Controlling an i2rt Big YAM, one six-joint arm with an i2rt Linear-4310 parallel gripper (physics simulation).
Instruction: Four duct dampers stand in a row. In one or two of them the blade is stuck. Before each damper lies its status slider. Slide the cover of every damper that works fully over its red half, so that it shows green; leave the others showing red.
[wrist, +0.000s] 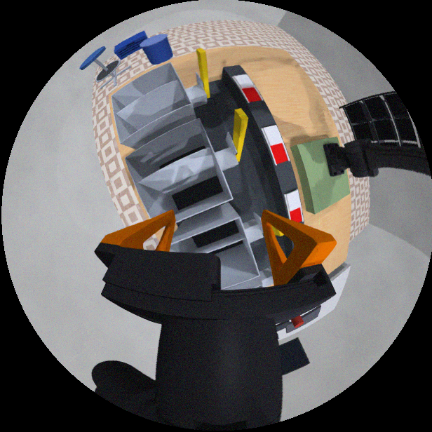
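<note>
Three grey duct dampers show in a row: one at the upper left (150, 102), a middle one (175, 160) and a near one (235, 270), partly hidden by my gripper. The far damper's yellow lever (203, 72) and the middle damper's yellow lever (240, 134) stand upright; a bit of a third lever (278, 232) shows behind my right finger. The far slider (247, 88), the middle slider (275, 145) and the near slider (294, 206) each show a white part and a red part. My gripper (218, 214) is open and empty, above the near damper.
The sliders sit on a dark rail (286, 176). A green block (320, 175) lies right of it, with a black arm (357, 157) over it. A blue bin (157, 49) and a blue-seated stool (93, 58) stand beyond the wooden table (295, 85). A white-grey panel with a red knob (297, 321) is at lower right.
</note>
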